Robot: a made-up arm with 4 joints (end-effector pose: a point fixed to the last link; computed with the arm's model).
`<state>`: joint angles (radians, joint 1 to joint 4).
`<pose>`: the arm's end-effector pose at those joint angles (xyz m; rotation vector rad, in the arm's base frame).
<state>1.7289 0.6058 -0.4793 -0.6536</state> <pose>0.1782 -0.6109 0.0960 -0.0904 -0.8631 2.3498</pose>
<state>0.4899 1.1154 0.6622 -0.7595</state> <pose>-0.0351 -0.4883 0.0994 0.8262 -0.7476 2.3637</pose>
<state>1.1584 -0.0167 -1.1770 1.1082</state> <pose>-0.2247 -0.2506 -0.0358 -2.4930 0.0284 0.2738</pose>
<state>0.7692 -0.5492 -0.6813 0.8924</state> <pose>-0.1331 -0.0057 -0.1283 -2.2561 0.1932 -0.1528</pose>
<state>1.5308 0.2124 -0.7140 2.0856</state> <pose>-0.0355 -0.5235 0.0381 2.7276 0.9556 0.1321</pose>
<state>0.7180 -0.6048 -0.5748 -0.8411</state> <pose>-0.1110 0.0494 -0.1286 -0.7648 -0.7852 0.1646</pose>
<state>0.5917 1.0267 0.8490 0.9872</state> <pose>0.0270 -0.4391 0.0536 -0.6851 -2.2453 1.5157</pose>
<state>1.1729 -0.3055 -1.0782 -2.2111</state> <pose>-0.2191 -0.1160 -0.0471 0.7964 -0.9851 0.4514</pose>
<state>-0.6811 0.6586 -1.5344 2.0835</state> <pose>-0.0672 0.3119 0.1323 1.6098 -2.3608 -0.6639</pose>
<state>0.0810 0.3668 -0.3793 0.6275</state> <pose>-0.2930 -0.0588 0.0322 -1.9339 -0.1472 0.5941</pose>
